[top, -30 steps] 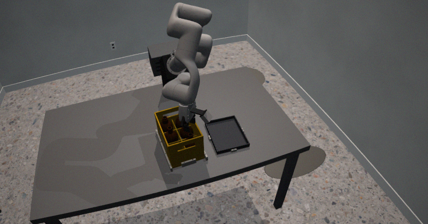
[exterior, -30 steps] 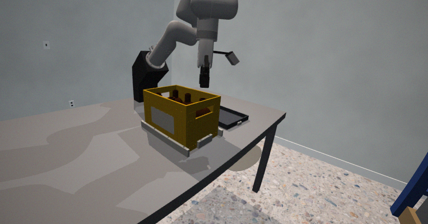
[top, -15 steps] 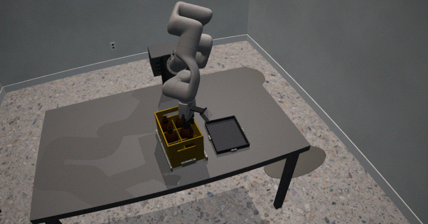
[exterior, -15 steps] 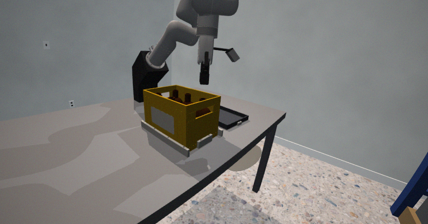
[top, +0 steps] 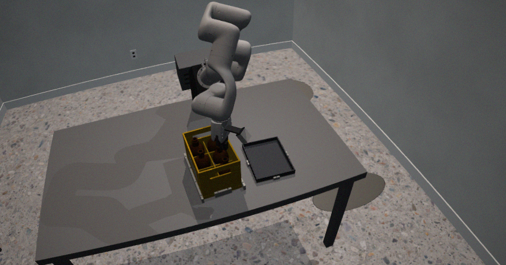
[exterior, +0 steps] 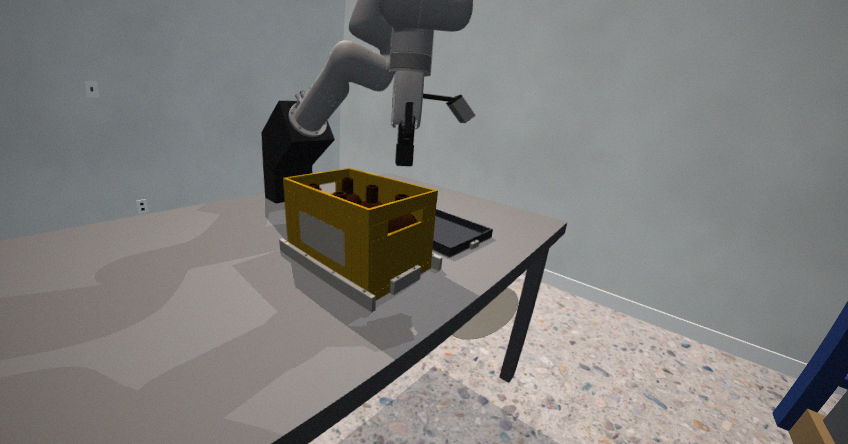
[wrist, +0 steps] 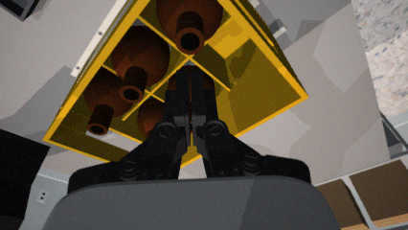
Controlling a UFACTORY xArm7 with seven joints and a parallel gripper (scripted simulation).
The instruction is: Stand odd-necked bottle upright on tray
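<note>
Now: hand 160 mm above the yellow crate, 100 mm past it and 20 mm to the left of it. Round my hand: black tray 240 mm to the left, 230 mm below, 10 mm behind.
</note>
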